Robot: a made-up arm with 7 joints.
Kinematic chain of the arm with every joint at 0, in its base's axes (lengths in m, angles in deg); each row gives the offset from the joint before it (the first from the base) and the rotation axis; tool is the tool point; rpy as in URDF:
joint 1: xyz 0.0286 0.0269 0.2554 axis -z
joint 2: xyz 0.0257 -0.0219 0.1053 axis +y
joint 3: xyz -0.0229 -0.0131 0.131 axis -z
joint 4: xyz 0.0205 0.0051 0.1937 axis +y
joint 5: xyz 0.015 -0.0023 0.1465 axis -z
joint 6: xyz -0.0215 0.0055 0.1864 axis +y
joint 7: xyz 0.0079 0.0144 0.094 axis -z
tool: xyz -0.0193 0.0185 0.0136 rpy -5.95 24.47 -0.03
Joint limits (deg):
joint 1: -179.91..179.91
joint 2: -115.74..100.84
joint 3: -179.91..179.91
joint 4: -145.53..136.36
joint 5: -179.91..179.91
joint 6: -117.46..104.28
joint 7: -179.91..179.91
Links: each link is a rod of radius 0.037 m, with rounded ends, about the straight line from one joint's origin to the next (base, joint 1, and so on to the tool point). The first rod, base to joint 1, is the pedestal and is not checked.
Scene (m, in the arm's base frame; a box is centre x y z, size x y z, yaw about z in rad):
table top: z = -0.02
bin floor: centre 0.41 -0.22 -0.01 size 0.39 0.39 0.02 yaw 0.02
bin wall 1: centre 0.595 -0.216 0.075 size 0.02 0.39 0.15 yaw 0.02
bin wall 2: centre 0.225 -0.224 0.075 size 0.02 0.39 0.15 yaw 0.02
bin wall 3: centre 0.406 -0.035 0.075 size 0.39 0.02 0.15 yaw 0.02
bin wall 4: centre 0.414 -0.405 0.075 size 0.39 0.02 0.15 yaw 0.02
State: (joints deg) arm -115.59 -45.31 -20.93 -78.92 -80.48 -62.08 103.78
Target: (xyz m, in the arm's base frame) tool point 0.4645 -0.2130 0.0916
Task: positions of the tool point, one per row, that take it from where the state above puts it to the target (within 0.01 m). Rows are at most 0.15 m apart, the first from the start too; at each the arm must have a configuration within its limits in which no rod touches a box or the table.
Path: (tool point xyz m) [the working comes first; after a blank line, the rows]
Joints at the target: -123.86 -75.45 -16.69 -77.17 -80.66 -55.50 104.85
Straight joint move there: clear.

1: 0.4803 -0.2835 0.2756
2: 0.4782 -0.2549 0.1821
3: 0.4646 -0.2130 0.0916

